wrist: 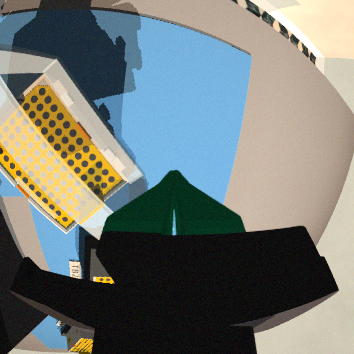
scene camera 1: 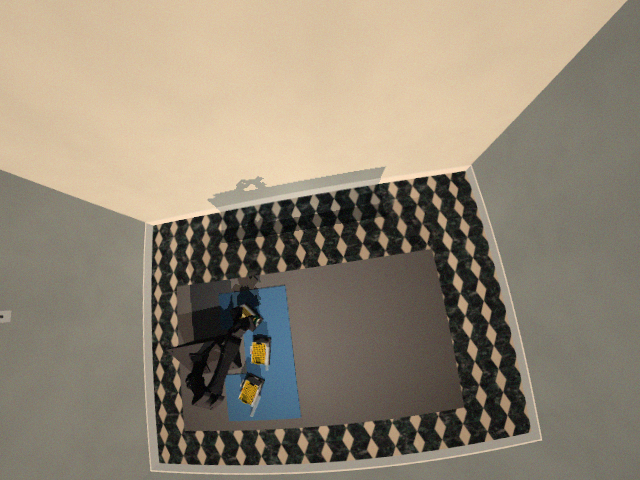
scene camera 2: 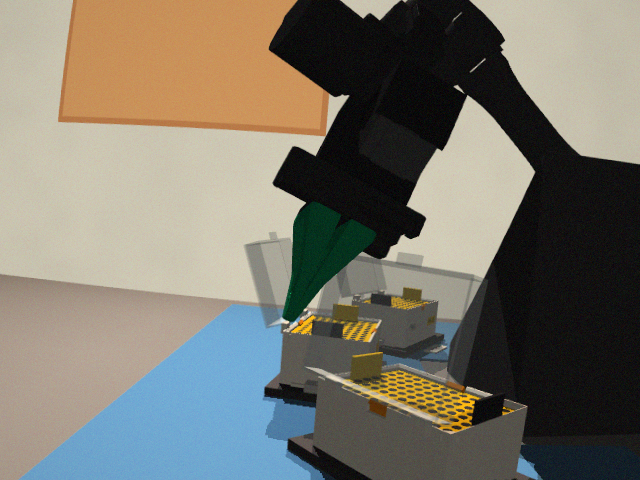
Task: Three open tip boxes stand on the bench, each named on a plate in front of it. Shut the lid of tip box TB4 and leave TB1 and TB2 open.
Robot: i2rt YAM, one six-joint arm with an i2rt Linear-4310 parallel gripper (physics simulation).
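Seen in the pictures: gripper, between the fingertips: (wrist: 173, 177) (scene camera 1: 257, 316) (scene camera 2: 287, 320); arm's base, origin of its link: (scene camera 1: 200, 362) (scene camera 2: 631, 288).
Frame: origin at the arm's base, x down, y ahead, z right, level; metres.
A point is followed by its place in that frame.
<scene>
The far tip box (scene camera 1: 246, 312) @[z -0.286, x 0.005, y 0.285 m] (scene camera 2: 395, 326) (wrist: 92, 162) @[z -0.275, x -0.011, y 0.292 m] has a yellow perforated rack; its name plate cannot be read here. Its clear lid (scene camera 2: 439, 281) @[z -0.307, x -0.021, y 0.255 m] (wrist: 95, 220) @[z -0.255, x -0.027, y 0.294 m] is raised and leans partly over the rack. My gripper (scene camera 1: 257, 321) @[z -0.260, x 0.019, y 0.348 m] (scene camera 2: 289, 318) @[z -0.260, x 0.019, y 0.348 m] (wrist: 173, 177) @[z -0.260, x 0.019, y 0.348 m] is shut and empty, with green fingertips beside the far box's hinge side in the wrist view. The middle box (scene camera 1: 259, 353) (scene camera 2: 330, 356) has its lid (scene camera 2: 263, 279) @[z -0.101, x 0.014, y 0.403 m] open, tilted outward. The near box (scene camera 1: 250, 391) (scene camera 2: 403, 434) @[z -0.297, x 0.075, y 0.265 m] also has its lid (scene camera 1: 255, 406) @[z 0.211, x -0.020, y 0.342 m] open. Contact with the far lid cannot be told.
The boxes stand on a blue mat (scene camera 1: 284, 382) @[z 0.136, x 0.124, y 0.466 m] (scene camera 2: 155, 413) @[z -0.209, x 0.123, y 0.464 m] (wrist: 185, 100) @[z -0.327, x 0.124, y 0.394 m] on a grey-brown bench (scene camera 1: 372, 330) @[z -0.150, x 0.127, y 0.996 m]. A small name plate (wrist: 75, 269) @[z -0.054, x 0.122, y 0.268 m] shows near the middle box. The black arm (scene camera 1: 219, 366) @[z -0.074, x -0.275, y 0.280 m] reaches over from the bench's left side.
</scene>
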